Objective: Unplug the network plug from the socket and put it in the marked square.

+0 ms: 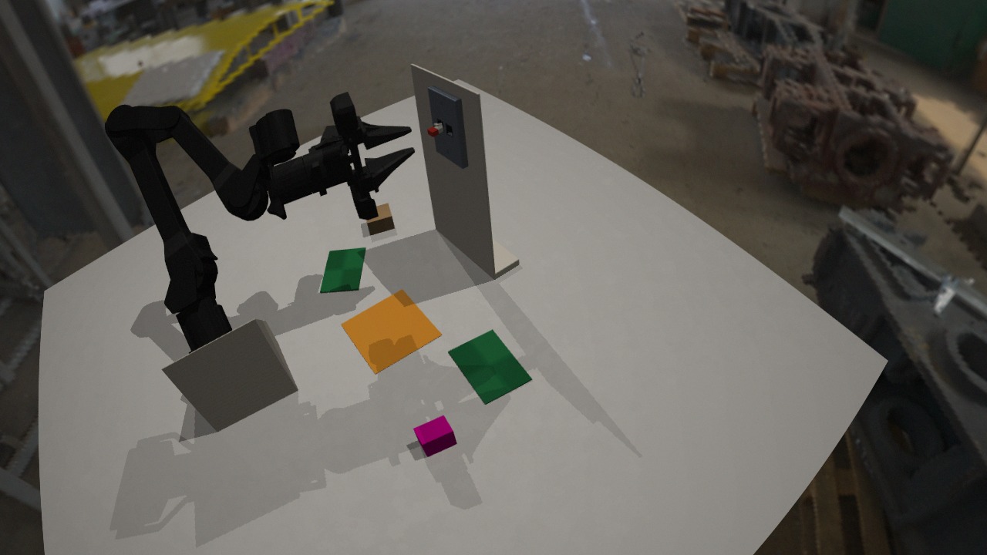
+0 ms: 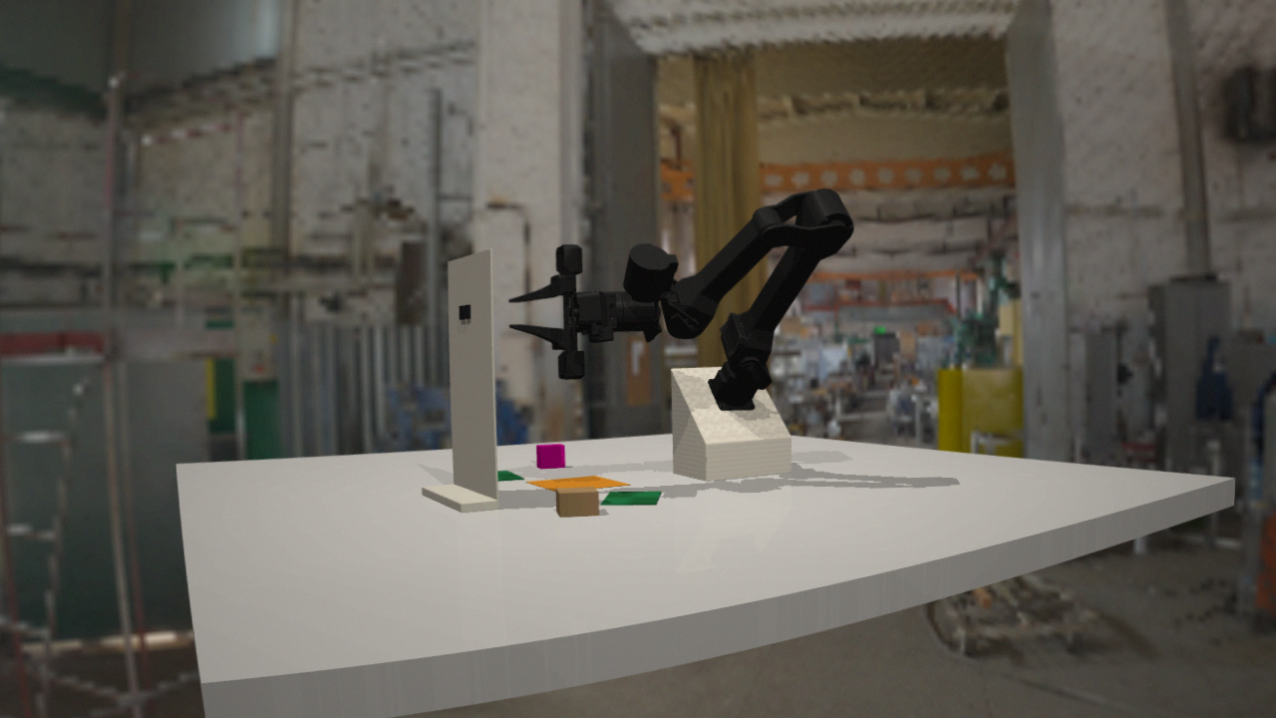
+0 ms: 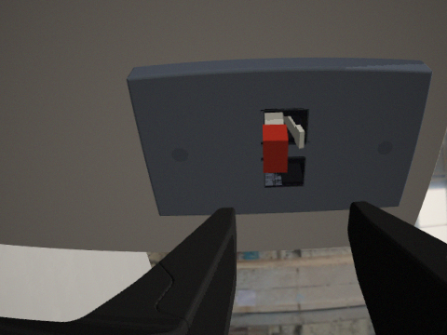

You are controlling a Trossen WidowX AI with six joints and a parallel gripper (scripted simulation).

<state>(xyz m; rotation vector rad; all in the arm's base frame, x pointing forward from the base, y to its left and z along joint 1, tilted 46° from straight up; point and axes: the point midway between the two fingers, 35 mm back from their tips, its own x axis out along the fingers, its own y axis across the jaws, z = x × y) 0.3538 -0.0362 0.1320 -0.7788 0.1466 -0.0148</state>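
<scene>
The network plug is 50 mm ahead of my gripper tip and 10 mm to the left of it. Also, from my gripper tip: brown cube 240 mm below, 170 mm to the left, 30 mm behind; upright panel 100 mm below, 70 mm ahead; orange marked square 260 mm below, 120 mm behind, 80 mm to the right.
</scene>
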